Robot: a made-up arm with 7 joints.
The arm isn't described. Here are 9 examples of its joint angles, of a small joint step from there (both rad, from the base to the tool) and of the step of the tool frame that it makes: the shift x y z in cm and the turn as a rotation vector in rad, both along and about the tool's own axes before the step.
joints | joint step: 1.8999 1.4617 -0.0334 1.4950 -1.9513 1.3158 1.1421 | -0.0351 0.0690 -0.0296 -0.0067 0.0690 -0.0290 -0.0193
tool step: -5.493 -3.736 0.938 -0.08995 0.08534 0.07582
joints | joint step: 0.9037 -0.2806 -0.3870 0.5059 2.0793 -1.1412 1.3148 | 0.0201 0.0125 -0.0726 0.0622 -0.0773 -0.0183 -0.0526
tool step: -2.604 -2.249 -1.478 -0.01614 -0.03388 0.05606
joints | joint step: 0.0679 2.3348 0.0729 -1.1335 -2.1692 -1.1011 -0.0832 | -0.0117 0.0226 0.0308 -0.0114 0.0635 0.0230 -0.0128
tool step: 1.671 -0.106 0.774 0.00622 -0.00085 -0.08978
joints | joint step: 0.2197 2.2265 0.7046 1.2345 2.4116 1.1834 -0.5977 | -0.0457 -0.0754 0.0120 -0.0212 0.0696 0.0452 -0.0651
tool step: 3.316 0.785 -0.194 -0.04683 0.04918 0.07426
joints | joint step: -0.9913 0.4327 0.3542 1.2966 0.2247 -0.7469 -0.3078 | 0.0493 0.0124 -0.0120 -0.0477 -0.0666 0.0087 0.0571
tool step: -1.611 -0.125 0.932 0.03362 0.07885 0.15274
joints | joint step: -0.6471 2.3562 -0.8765 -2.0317 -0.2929 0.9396 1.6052 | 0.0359 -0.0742 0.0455 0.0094 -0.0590 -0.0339 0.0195
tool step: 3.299 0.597 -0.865 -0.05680 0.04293 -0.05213
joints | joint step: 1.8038 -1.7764 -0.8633 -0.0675 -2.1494 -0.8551 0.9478 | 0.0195 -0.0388 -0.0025 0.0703 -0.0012 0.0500 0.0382
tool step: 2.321 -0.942 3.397 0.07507 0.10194 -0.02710
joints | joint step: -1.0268 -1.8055 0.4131 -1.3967 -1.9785 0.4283 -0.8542 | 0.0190 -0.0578 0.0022 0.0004 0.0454 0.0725 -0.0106
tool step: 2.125 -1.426 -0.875 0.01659 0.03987 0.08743
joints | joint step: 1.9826 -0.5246 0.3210 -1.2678 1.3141 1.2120 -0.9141 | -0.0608 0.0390 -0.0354 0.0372 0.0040 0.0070 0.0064
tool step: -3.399 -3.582 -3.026 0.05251 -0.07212 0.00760
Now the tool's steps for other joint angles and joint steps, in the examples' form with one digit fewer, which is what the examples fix.
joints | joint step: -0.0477 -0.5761 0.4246 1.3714 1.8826 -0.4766 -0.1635 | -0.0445 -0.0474 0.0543 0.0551 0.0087 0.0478 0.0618
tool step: -0.20 -1.01 1.37 0.0282 0.0074 0.1226
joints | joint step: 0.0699 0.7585 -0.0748 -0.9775 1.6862 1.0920 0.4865 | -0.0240 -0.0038 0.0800 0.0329 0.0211 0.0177 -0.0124
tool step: -1.90 -4.68 -0.37 0.0408 -0.0108 0.0693
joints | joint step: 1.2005 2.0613 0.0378 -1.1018 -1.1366 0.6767 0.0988 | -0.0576 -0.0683 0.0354 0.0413 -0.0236 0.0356 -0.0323
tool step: 1.10 1.75 2.27 -0.0812 0.0632 -0.0501
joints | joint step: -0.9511 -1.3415 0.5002 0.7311 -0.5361 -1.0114 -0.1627 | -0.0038 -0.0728 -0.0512 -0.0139 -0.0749 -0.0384 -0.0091
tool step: -3.66 1.93 -2.60 -0.0755 -0.1277 0.0625
